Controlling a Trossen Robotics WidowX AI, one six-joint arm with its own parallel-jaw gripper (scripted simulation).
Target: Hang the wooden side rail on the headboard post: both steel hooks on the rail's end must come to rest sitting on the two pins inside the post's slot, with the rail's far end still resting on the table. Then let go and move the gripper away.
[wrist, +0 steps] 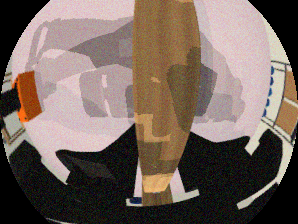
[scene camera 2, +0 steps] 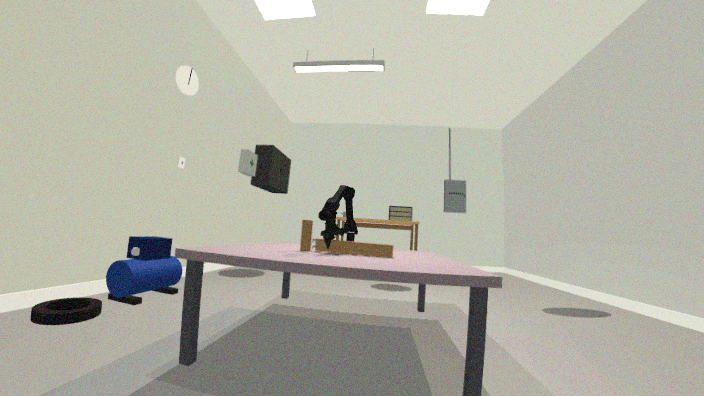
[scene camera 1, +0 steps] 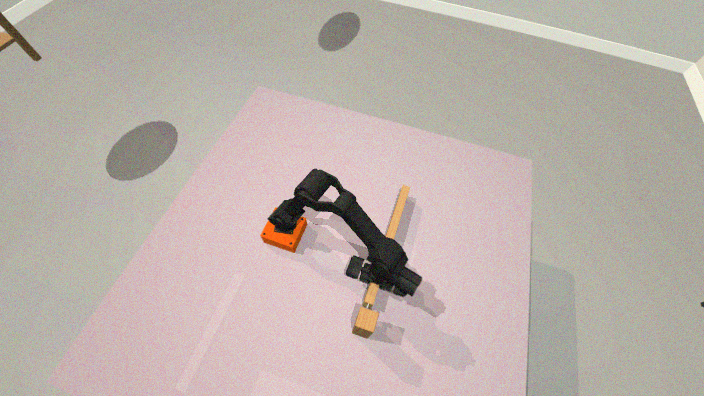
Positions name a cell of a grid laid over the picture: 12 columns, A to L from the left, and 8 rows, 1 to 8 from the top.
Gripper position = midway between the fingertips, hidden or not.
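Wooden side rail (scene camera 2: F5), (wrist: G3), (scene camera 1: G5). My gripper (scene camera 1: G6), (wrist: G5).
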